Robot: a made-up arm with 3 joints.
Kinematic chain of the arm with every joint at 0, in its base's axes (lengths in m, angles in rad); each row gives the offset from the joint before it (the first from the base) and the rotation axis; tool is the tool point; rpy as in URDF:
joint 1: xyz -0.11 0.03 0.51 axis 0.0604 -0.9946 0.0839
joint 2: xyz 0.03 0 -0.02 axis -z
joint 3: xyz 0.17 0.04 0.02 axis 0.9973 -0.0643 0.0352
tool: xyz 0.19 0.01 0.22 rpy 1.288 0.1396 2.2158
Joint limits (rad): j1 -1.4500..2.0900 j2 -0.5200..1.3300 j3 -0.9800..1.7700
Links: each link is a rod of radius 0.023 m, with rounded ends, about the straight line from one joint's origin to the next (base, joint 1, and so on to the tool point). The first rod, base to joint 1, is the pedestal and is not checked.
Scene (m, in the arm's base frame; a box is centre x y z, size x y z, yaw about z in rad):
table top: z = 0
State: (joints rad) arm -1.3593 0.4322 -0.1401
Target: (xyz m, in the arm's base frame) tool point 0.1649 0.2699 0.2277
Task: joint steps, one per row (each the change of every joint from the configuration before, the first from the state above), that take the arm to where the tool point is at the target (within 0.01 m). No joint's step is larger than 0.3 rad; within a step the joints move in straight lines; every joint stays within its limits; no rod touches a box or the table.
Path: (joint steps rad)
1: 0.0446 -0.2479 -0.1732
2: 0.0447 -0.2479 -0.1732
3: 0.0446 -0.2479 -0.1732

